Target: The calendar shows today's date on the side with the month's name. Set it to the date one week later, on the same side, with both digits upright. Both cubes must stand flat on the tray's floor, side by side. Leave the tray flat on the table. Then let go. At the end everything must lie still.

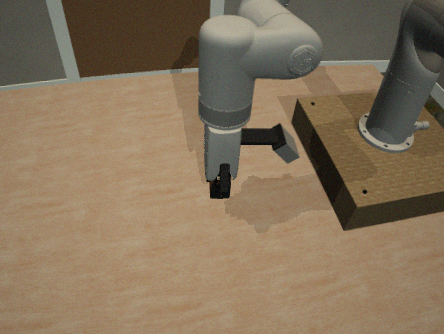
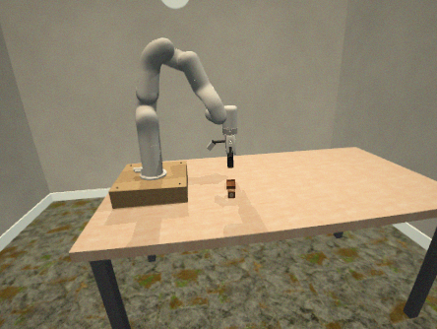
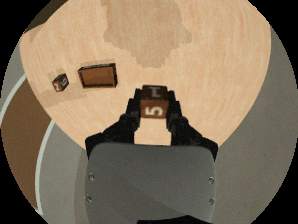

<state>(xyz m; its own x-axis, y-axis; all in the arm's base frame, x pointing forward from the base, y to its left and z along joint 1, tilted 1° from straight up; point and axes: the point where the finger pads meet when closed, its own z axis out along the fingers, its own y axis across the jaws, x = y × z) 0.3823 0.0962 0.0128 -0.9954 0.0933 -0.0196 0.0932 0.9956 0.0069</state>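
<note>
Right now the brown tray is 11 cm to the right of my hand, 8 cm below it and 1 cm behind it. From my hand the other things lie so: cube: 22 cm to the right, 7 cm below, 3 cm behind.
</note>
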